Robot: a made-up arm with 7 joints. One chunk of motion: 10 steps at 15 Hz.
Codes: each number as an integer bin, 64 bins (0 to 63) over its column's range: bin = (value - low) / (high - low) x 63, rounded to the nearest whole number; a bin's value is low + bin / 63 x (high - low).
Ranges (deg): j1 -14..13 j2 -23..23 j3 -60..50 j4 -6..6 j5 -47..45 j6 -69..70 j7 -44..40
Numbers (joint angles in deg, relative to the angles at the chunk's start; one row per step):
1: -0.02 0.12 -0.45 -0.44 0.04 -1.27 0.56
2: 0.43 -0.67 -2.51 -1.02 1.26 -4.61 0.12
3: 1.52 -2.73 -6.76 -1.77 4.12 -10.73 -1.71
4: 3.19 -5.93 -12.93 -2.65 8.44 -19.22 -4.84
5: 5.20 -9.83 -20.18 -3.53 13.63 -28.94 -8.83
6: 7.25 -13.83 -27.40 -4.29 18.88 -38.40 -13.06
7: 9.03 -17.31 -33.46 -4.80 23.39 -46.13 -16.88
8: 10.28 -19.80 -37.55 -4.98 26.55 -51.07 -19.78
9: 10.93 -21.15 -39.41 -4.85 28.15 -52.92 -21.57
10: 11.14 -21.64 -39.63 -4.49 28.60 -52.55 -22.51
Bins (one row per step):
1: 33 32 34 29 32 31 33
2: 34 31 33 26 33 29 33
3: 36 28 30 22 35 26 32
4: 40 23 27 18 38 23 29
5: 45 18 23 13 42 18 26
6: 50 13 19 9 45 14 23
7: 54 8 15 6 48 10 20
8: 57 4 13 5 50 8 18
9: 58 3 12 6 51 7 17
10: 59 2 12 8 52 7 16

